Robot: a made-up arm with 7 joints. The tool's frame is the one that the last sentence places.
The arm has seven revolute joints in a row. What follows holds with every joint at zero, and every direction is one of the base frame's. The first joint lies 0.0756 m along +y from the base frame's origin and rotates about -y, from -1.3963 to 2 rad. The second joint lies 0.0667 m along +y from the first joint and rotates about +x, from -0.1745 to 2 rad. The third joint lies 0.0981 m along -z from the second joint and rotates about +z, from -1.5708 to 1.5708 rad. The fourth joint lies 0.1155 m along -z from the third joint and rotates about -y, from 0 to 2.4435 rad. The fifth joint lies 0.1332 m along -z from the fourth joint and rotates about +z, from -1.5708 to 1.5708 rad. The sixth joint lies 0.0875 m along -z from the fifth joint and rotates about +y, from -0.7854 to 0.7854 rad. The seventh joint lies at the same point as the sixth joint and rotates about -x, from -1.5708 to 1.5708 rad. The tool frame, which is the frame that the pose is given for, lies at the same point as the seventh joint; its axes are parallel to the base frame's.
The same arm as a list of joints. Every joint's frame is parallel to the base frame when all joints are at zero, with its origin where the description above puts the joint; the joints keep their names.
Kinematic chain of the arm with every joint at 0, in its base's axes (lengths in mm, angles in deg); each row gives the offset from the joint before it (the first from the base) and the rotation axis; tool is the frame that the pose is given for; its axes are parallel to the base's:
joint 1: xyz 0 75.6 0 axis -y
joint 2: xyz 0 66.7 0 axis +x
joint 3: xyz 0 0 -98.1 axis +z
joint 4: xyz 0 0 -115.5 axis -y
joint 5: xyz 0 0 -133.2 axis +z
joint 6: xyz 0 0 -87.5 axis +y
joint 7: xyz 0 0 0 axis -x
tool: xyz 0 0 0
Joint limits (deg, base to tool): -80..114.59 -10..114.59 -90..90 0..140 -90..90 -45..45 -90..90

